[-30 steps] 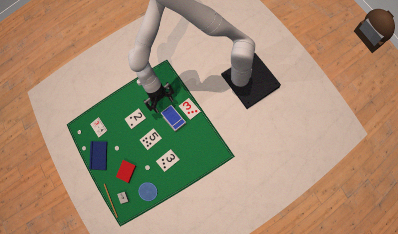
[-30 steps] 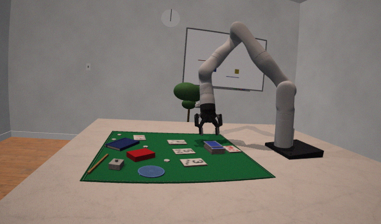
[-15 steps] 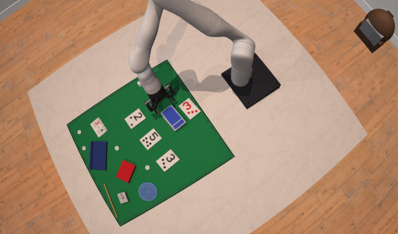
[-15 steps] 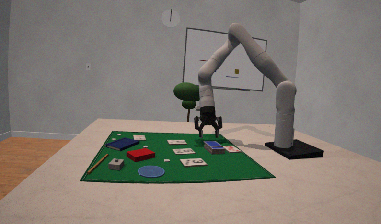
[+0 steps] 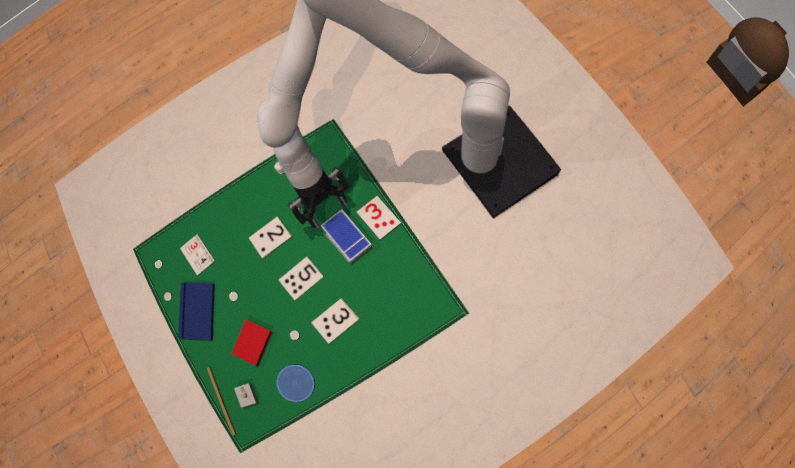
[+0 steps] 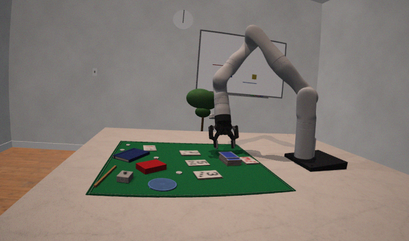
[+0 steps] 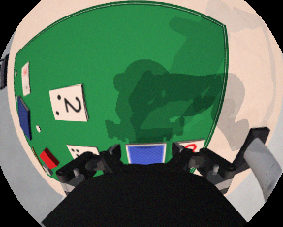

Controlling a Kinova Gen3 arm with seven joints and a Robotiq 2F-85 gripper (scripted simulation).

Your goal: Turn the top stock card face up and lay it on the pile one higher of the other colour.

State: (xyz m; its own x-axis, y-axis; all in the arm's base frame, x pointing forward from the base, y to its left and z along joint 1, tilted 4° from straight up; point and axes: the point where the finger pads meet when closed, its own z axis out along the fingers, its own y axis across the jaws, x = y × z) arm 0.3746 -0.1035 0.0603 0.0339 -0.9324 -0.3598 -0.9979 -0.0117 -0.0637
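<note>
Now: the card 5 cm to the left of my hand and 2 cm below it. The rest, counted from my hand: book: 41 cm ahead, 4 cm below, 3 cm to the right; then green mat: 18 cm ahead, 6 cm below, 5 cm to the left; then red box: 33 cm ahead, 12 cm to the left, 4 cm below.
</note>
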